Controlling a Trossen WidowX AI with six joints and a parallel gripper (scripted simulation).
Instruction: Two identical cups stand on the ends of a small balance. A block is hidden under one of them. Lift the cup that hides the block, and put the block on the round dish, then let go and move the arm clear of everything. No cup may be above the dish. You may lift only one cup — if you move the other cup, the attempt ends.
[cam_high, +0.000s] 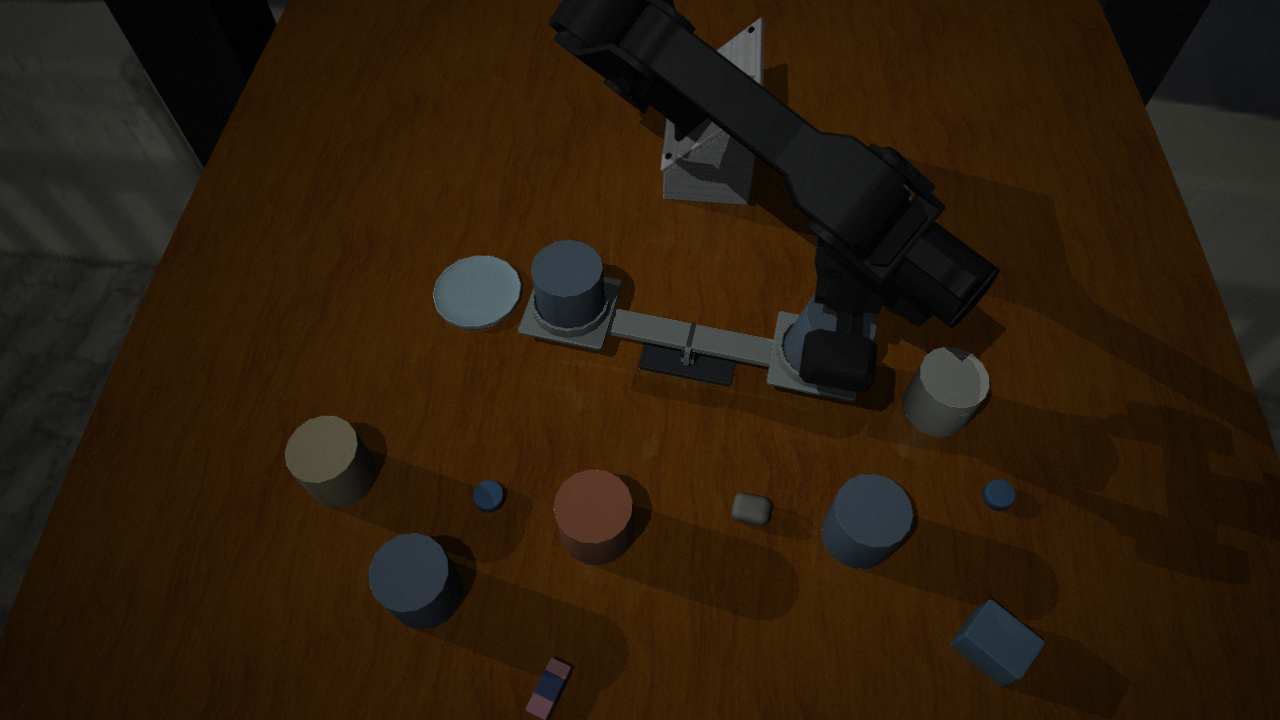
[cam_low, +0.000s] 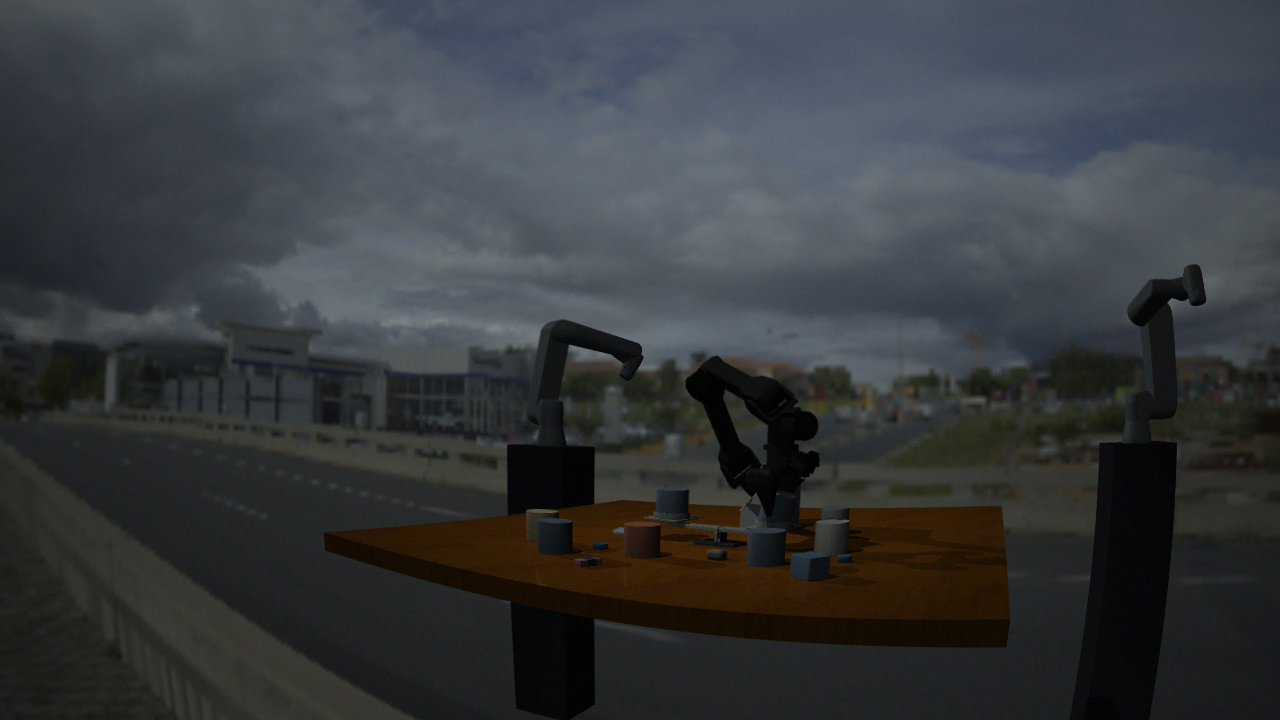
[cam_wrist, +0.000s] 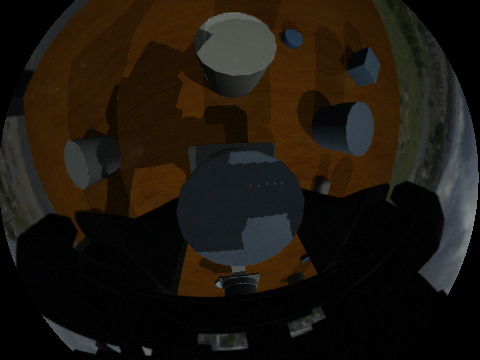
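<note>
The grey block is 10 mm below my gripper tip. The rest, counted from my gripper tip: grey pebble 150 mm ahead, 80 mm to the right, 60 mm below; then blue box 280 mm ahead, 140 mm to the left, 50 mm below; then round dish 110 mm behind, 370 mm to the right, 70 mm below.
</note>
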